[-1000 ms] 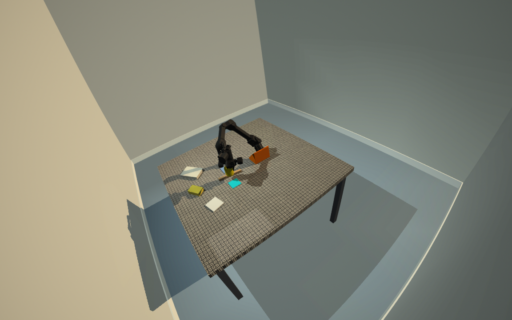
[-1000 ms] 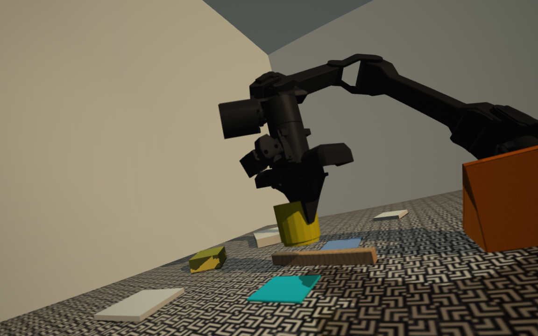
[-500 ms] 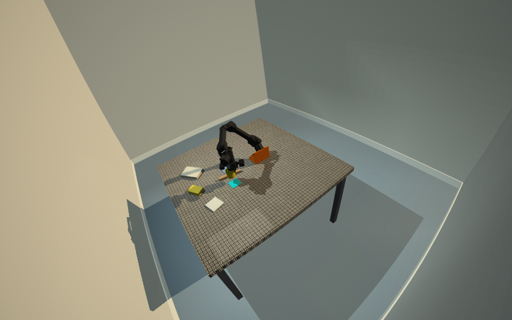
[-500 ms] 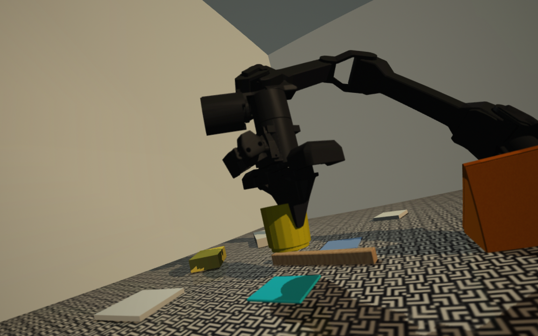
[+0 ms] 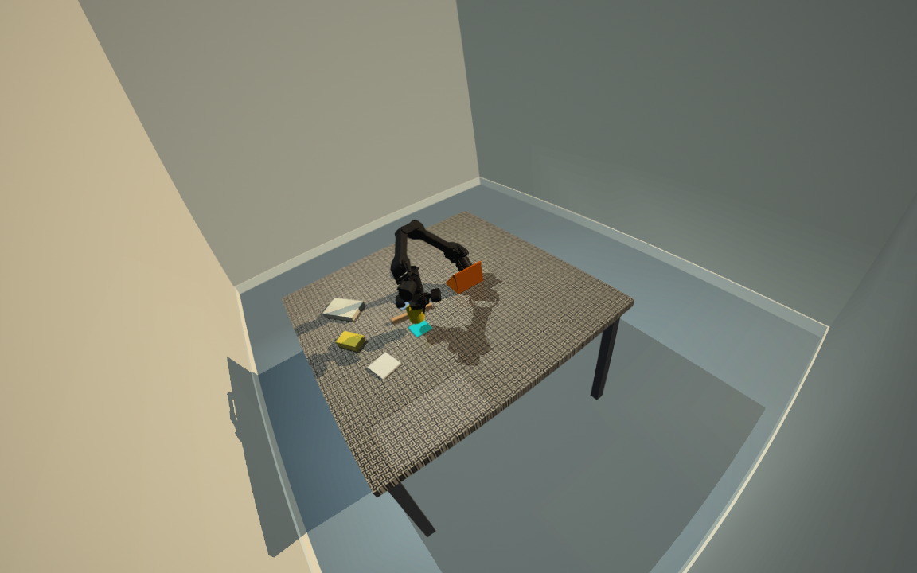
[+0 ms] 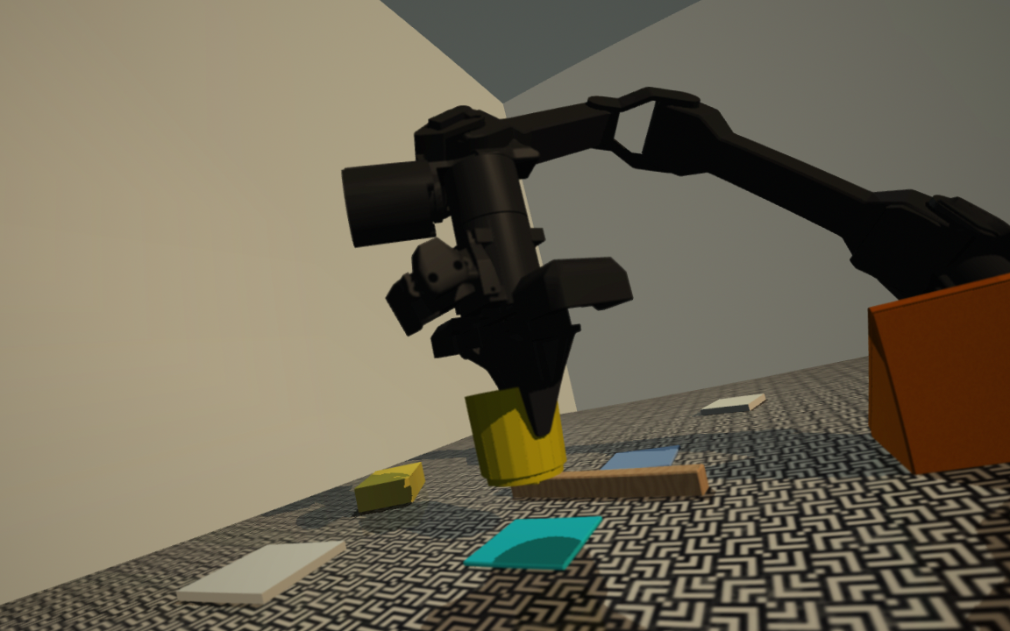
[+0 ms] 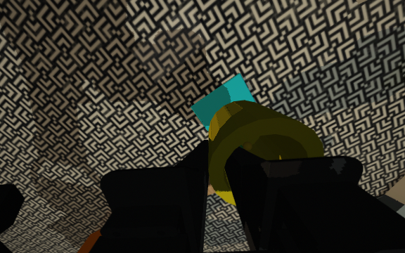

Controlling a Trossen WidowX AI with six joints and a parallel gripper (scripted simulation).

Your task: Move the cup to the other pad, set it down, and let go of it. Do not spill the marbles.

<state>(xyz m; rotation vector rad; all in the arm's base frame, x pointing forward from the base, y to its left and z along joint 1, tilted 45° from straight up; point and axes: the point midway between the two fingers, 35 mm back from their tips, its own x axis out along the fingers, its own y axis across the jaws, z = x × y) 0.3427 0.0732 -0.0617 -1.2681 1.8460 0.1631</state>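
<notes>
Now: gripper tip 9 cm above the cyan pad, 3 cm short of it and 1 cm to the left of it. Round my gripper tip: blue marble: 2 cm to the right, 2 cm below, 1 cm ahead; then yellow cup: 2 cm to the right, 2 cm ahead; then wooden bar: 11 cm to the right, 8 cm below.
</notes>
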